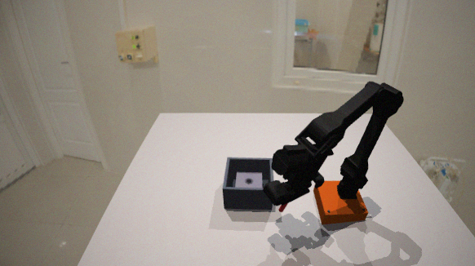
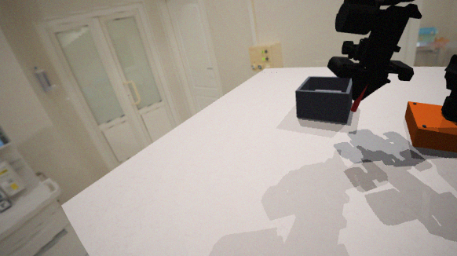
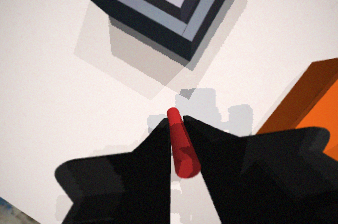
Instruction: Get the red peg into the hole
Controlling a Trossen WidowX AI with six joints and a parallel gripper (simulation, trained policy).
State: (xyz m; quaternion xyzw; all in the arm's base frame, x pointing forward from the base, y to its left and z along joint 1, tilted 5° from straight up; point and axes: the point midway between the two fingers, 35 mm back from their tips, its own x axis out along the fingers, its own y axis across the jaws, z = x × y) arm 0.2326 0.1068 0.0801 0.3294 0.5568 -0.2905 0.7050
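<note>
The plate lies 110 mm ahead of my gripper tip, 140 mm to the right of it and 60 mm below it. From my gripper tip the other things lie so: red peg (10 mm behind, 10 mm above); then dark box (110 mm ahead, 140 mm to the right, 80 mm below).
</note>
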